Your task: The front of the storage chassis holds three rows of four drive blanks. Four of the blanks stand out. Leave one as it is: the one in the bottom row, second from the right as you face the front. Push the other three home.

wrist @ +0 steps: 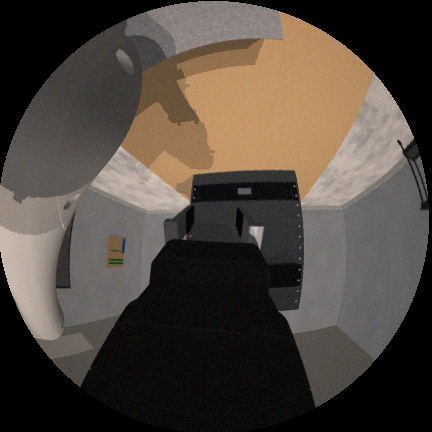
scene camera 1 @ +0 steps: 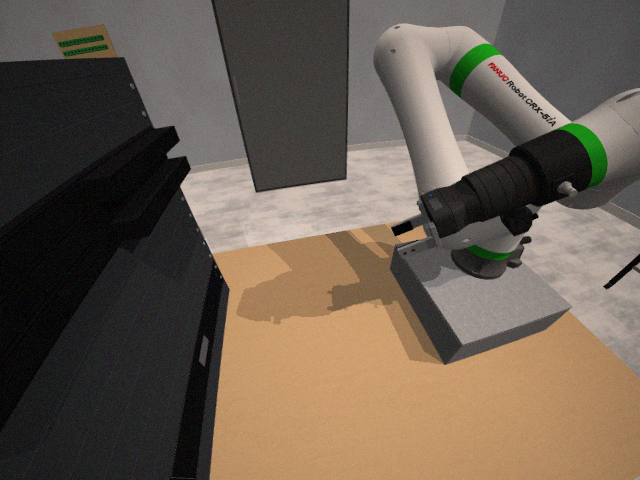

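Pixels of known places: gripper, fingertip midpoint: (wrist: pixel 214 215) (scene camera 1: pixel 395 241); arm's base, link origin: (scene camera 1: pixel 477 259).
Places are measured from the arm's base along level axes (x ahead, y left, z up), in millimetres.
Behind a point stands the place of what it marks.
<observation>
The dark storage chassis (scene camera 1: pixel 87 361) @[y 241, x 742, z 259 mm] (wrist: pixel 282 235) @[y 270, x 742, z 194 mm] fills the left of the scene view and stands in the middle of the wrist view, partly behind the gripper. In the scene view an upper dark blank (scene camera 1: pixel 164 139) @[y -49, x 694, z 389 mm] and a lower dark blank (scene camera 1: pixel 178 169) @[y -53, x 694, z 335 mm] stand out from its front. Their columns, and the state of the other blanks, cannot be told in the dark. The wrist view does not show the single blanks clearly. My gripper (scene camera 1: pixel 397 238) @[y 89, x 337, z 215 mm] (wrist: pixel 214 215) @[y 89, x 337, z 215 mm] is open and empty, well away from the chassis front, and its fingers point towards the chassis.
The grey robot base block (scene camera 1: pixel 496 304) @[y 144, x 53, z 0 mm] (wrist: pixel 225 22) stands on the wooden table (scene camera 1: pixel 330 413) @[y 251, x 492, z -114 mm] (wrist: pixel 280 100) @[y 244, x 385, z -114 mm]. A tall dark cabinet (scene camera 1: pixel 292 93) stands behind the table in the scene view. A black strip with a pale label (scene camera 1: pixel 204 351) @[y 113, x 743, z -4 mm] (wrist: pixel 244 191) @[y 114, x 743, z 3 mm] runs along the chassis's lower front.
</observation>
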